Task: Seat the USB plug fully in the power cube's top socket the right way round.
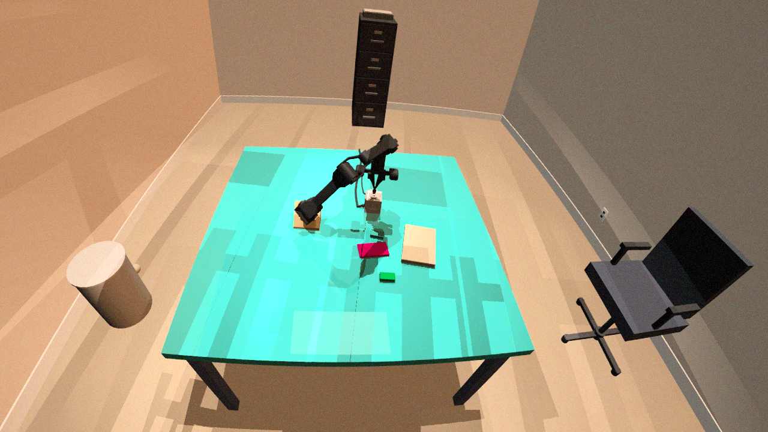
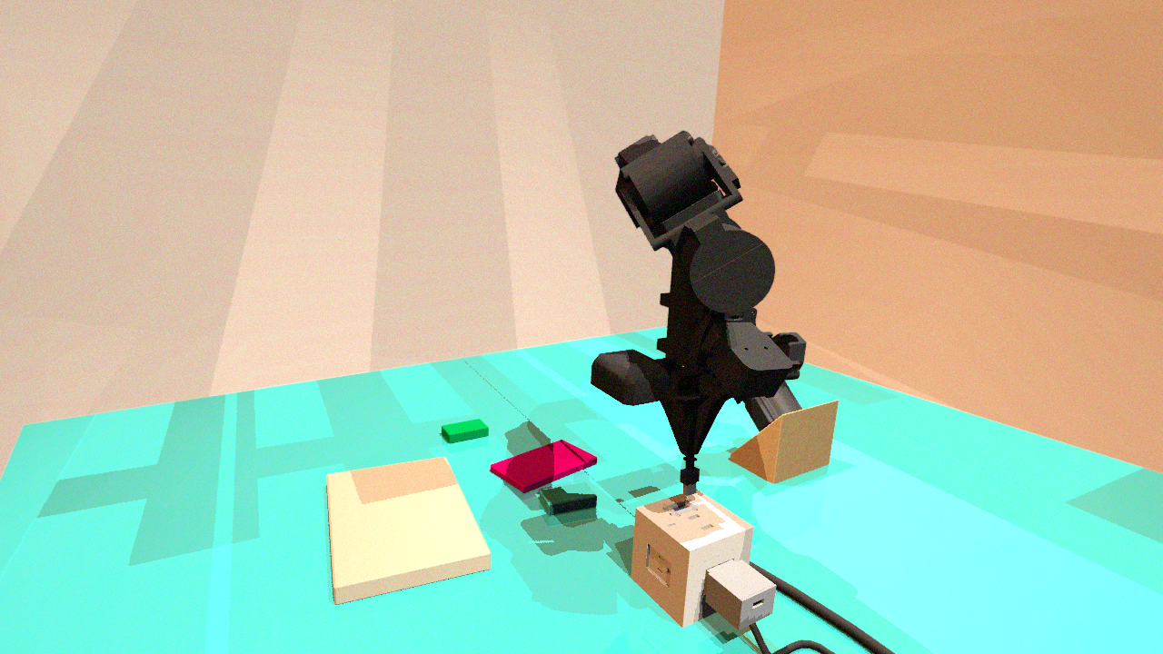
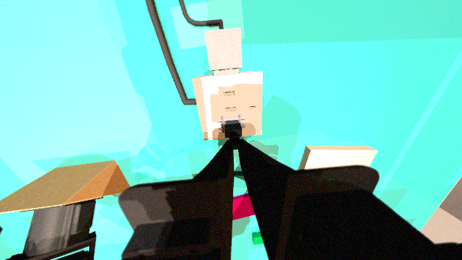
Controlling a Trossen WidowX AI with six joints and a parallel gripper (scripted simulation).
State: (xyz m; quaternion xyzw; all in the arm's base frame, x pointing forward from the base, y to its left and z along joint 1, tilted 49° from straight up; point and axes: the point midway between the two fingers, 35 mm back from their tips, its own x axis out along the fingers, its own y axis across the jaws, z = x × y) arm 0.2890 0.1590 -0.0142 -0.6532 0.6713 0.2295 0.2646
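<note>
My gripper tip is now 6 cm above the USB socket. The rest, counted from my gripper tip: dark USB plug (2 cm below); then magenta block (26 cm to the right, 13 cm below); then small teal block (2 cm ahead, 17 cm to the right, 13 cm below).
</note>
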